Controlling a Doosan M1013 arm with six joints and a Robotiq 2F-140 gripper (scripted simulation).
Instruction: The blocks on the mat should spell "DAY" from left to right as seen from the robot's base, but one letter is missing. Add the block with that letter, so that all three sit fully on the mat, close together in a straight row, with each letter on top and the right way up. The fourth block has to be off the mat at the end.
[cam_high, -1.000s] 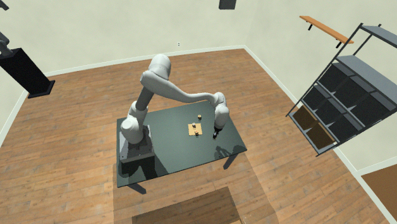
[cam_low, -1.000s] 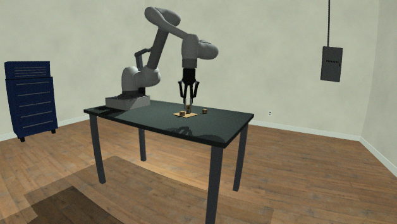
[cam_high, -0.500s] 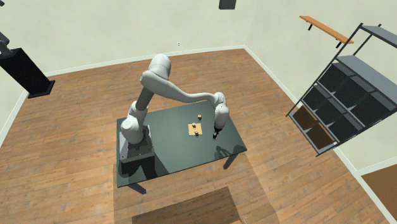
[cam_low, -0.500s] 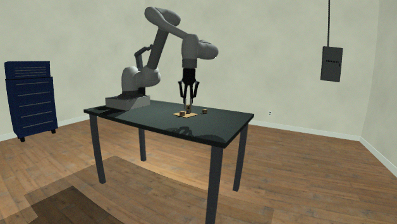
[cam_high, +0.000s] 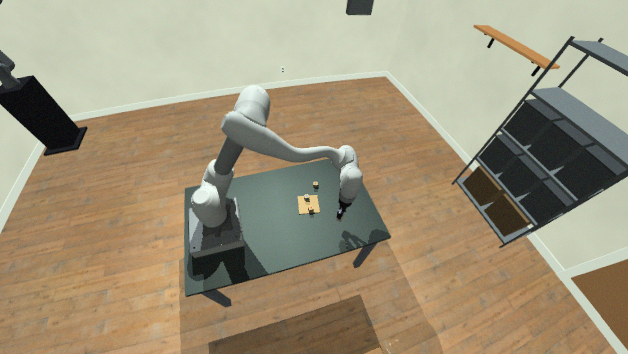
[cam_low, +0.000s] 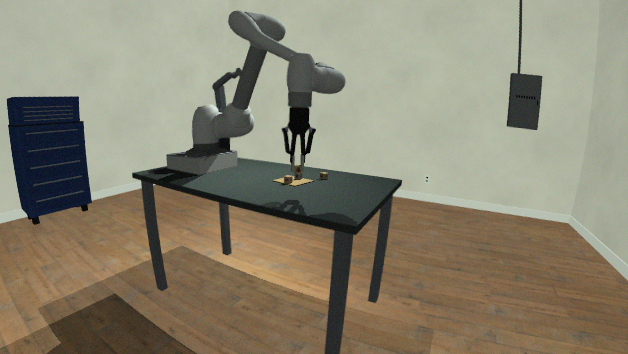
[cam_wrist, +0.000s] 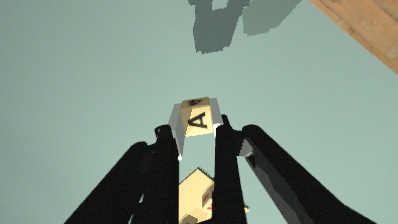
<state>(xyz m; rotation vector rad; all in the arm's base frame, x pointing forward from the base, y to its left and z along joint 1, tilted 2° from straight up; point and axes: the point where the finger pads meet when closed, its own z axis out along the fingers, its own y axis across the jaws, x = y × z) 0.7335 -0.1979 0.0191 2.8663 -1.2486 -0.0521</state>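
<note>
Now: the tan mat 210 mm to the left of my hand, 140 mm behind it and 130 mm below it. Also, from my hand: blue D block: 250 mm to the left, 140 mm behind, 110 mm below; red Y block: 160 mm to the left, 140 mm behind, 110 mm below.
</note>
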